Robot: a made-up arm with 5 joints. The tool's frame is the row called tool. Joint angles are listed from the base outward. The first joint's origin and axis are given. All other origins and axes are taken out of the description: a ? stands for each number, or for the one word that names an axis. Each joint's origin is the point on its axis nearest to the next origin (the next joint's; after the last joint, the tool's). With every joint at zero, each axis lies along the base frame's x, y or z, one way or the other. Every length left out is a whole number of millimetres.
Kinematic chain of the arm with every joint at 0, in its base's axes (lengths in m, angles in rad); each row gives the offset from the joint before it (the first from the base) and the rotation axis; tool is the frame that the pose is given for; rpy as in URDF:
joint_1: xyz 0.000 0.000 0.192 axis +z
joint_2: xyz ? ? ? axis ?
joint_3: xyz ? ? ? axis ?
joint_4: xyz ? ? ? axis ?
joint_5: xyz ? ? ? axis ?
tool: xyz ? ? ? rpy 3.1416 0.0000 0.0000
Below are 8 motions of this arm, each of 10 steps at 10 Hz.
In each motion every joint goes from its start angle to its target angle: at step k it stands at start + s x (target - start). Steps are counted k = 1, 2, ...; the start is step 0. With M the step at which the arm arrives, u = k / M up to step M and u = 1 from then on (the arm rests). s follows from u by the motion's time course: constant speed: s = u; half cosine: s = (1 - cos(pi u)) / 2; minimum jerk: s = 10 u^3 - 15 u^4 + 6 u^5.
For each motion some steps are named. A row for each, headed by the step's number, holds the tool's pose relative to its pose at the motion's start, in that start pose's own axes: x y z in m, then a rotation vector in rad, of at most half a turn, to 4 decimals.
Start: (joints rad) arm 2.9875 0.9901 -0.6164 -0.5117 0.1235
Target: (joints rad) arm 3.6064 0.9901 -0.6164 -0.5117 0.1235
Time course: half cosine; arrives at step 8
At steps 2, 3, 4, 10:
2: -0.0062 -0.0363 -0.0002 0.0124 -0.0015 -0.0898
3: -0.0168 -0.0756 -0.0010 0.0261 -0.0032 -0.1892
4: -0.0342 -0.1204 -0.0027 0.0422 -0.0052 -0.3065
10: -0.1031 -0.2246 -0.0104 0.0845 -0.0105 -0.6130

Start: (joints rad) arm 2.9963 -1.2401 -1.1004 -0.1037 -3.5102
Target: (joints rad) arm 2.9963 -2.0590 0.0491 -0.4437 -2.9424
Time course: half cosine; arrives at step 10
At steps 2, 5, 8, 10:
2: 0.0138 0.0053 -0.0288 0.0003 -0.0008 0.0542
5: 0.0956 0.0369 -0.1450 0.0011 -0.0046 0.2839
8: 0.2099 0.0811 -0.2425 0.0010 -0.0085 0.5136
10: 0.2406 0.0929 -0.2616 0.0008 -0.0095 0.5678

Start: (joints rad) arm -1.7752 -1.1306 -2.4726 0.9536 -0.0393
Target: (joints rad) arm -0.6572 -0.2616 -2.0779 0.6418 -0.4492
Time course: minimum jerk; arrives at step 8
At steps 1, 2, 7, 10:
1: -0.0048 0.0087 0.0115 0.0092 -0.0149 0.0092
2: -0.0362 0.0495 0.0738 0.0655 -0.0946 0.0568
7: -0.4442 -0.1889 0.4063 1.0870 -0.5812 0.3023
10: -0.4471 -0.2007 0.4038 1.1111 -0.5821 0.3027

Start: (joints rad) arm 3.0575 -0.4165 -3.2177 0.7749 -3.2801
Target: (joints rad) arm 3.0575 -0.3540 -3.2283 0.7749 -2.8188
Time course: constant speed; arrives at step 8
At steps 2, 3, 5, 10:
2: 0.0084 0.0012 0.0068 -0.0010 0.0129 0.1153
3: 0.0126 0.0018 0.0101 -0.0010 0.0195 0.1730
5: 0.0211 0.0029 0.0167 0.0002 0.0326 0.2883
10: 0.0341 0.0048 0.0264 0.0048 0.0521 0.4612

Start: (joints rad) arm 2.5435 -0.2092 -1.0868 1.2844 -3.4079
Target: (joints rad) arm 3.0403 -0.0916 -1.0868 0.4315 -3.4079
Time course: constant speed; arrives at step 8
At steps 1, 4, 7, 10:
1: -0.0185 0.0173 -0.0035 0.0207 -0.0896 -0.0620
4: -0.0628 0.0808 -0.0180 0.0495 -0.3656 -0.2450
7: -0.0855 0.1568 -0.0367 0.0270 -0.6488 -0.4179
10: -0.0877 0.1836 -0.0435 0.0080 -0.7440 -0.4719

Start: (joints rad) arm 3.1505 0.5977 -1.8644 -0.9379 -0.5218
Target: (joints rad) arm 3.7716 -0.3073 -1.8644 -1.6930 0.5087
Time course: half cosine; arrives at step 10
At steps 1, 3, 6, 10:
1: 0.0189 0.0010 -0.0008 -0.0093 0.0414 0.0345
3: 0.1520 0.0177 -0.0229 -0.0566 0.3498 0.3029
6: 0.3902 0.1257 -0.1681 -0.0370 1.1275 0.9984
10: 0.4530 0.2517 -0.3154 0.0706 1.7703 1.4634

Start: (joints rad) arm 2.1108 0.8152 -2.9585 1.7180 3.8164
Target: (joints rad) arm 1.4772 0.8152 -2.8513 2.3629 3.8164
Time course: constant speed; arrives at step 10
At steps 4, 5, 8, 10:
4: -0.0594 -0.1478 0.0209 0.2409 0.1905 0.2448
5: -0.0678 -0.1865 0.0221 0.2914 0.2444 0.3097
8: -0.0778 -0.3023 0.0171 0.4176 0.4197 0.5105
10: -0.0719 -0.3769 0.0069 0.4787 0.5472 0.6476

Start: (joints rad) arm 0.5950 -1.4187 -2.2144 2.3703 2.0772
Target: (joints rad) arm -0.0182 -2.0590 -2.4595 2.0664 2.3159
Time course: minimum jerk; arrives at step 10
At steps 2, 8, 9, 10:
2: -0.0042 0.0247 -0.0122 0.0768 -0.0040 0.0234
8: -0.1254 0.4810 0.0068 1.2264 -0.1510 0.0437
9: -0.1317 0.5068 0.0209 1.2850 -0.1655 0.0237
10: -0.1327 0.5112 0.0234 1.2950 -0.1680 0.0200

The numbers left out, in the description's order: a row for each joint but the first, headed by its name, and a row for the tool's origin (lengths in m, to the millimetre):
joint_2: xyz 0.000 0.000 0.000, axis +y
joint_3: xyz 0.072 0.000 0.381, axis +y
joint_4: xyz 0.058 0.000 -0.259, axis +y
joint_5: xyz 0.076 0.000 -0.097, axis -z
tool: xyz 0.000 0.000 0.000

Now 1 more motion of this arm.
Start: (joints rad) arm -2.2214 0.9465 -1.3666 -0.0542 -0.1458
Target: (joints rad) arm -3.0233 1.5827 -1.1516 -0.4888 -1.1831
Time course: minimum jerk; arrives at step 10
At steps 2, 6, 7, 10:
2: -0.0207 0.0259 0.0176 -0.0162 -0.0274 -0.0185
6: -0.3221 0.2138 0.1271 -0.0241 -0.3258 -0.1825
7: -0.4052 0.2261 0.1349 0.0168 -0.3837 -0.2130
10: -0.4895 0.2231 0.1372 0.0740 -0.4308 -0.2415

